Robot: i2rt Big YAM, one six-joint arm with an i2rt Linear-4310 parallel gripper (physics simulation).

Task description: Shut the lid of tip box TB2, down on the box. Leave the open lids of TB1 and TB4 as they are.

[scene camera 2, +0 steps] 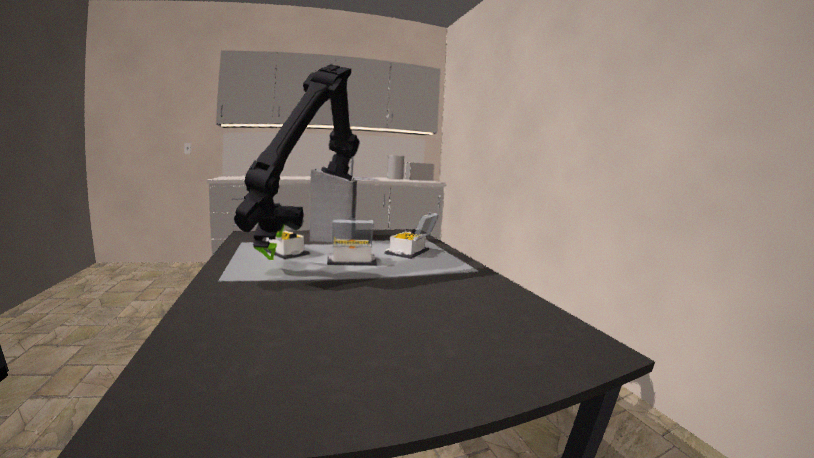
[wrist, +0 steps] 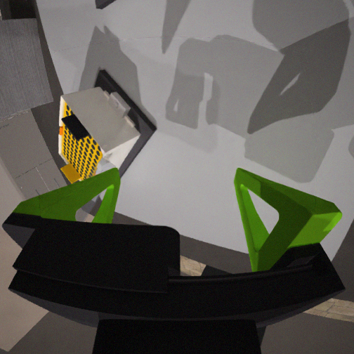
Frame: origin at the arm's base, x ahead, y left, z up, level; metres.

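Seen in the pictures: gripper, fingertip midpoint: [scene camera 2: 275,248]; arm's base, link origin: [scene camera 2: 336,175].
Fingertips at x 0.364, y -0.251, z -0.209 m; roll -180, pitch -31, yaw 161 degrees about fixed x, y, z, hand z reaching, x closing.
Offsets run from my fingertips to a thing's top centre. "pt": to the spot under its first point. Level surfaces: height alone.
Tip box TB2 {dx -0.152, dy +0.044, dz +0.014 m} [scene camera 2: 294,245] [wrist: 107,117] is a white box on a dark base, at the left of the group in the scene view and at the left in the wrist view. Its yellow tip rack [wrist: 82,155] shows uncovered, with a black patch on it. Its lid is mostly hidden behind the gripper; a pale see-through strip shows beside the left green finger in the wrist view. My gripper [scene camera 2: 273,241] [wrist: 176,174] is wide open and empty, at the outer left side of TB2 in the scene view. In the wrist view the left finger overlaps the box's lower end.
A middle box {dx -0.021, dy +0.250, dz +0.014 m} [scene camera 2: 351,252] has its clear lid {pt dx +0.070, dy +0.231, dz +0.068 m} [scene camera 2: 352,229] upright. A right box {dx -0.097, dy +0.467, dz +0.014 m} [scene camera 2: 406,244] has its lid {pt dx -0.009, dy +0.506, dz +0.064 m} [scene camera 2: 426,224] tilted open. I cannot read which is TB1 or TB4. All stand on a pale mat {dz -0.052 m} [scene camera 2: 244,270] [wrist: 180,200] on the dark table {dz -0.055 m} [scene camera 2: 370,353], before a grey pedestal [scene camera 2: 331,205].
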